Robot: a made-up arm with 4 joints. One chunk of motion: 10 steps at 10 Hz.
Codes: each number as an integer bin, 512 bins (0 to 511) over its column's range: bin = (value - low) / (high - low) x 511, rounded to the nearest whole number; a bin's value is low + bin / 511 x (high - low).
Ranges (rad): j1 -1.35..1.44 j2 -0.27..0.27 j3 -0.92..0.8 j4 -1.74..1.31
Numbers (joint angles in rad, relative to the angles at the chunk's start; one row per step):
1: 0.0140 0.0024 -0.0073 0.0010
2: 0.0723 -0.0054 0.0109 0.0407
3: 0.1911 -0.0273 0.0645 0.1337
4: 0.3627 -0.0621 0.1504 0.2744
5: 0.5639 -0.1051 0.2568 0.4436
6: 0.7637 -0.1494 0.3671 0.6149
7: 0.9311 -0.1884 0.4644 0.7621
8: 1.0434 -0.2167 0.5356 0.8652
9: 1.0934 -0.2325 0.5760 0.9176
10: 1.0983 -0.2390 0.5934 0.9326
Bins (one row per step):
1: 250 258 271 292
2: 261 250 277 298
3: 282 230 292 314
4: 314 197 318 337
5: 351 156 350 366
6: 387 114 382 395
7: 418 77 411 419
8: 438 50 432 436
9: 448 35 444 445
10: 448 29 450 448

